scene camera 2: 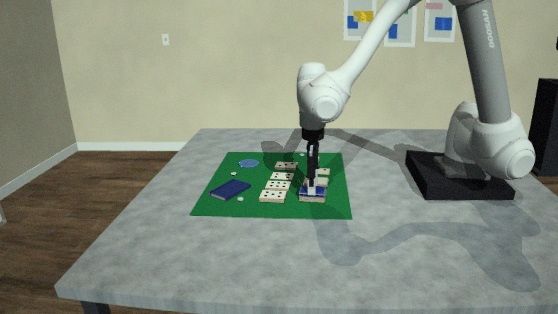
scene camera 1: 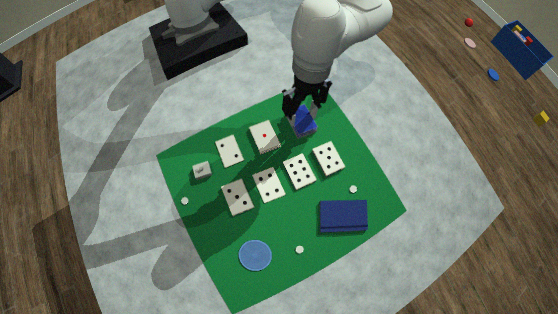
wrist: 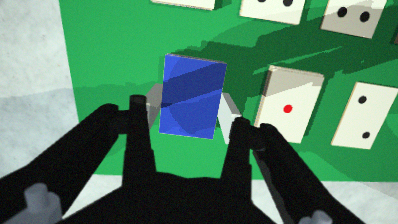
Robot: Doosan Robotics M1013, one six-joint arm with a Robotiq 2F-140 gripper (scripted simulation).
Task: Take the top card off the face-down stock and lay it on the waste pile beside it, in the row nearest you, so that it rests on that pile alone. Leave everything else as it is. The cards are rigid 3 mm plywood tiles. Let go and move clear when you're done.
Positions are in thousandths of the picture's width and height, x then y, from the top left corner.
Note:
In view: the gripper (scene camera 1: 540,377).
The gripper shows as well in scene camera 2 (scene camera 2: 560,607) and in the wrist view (wrist: 479,449).

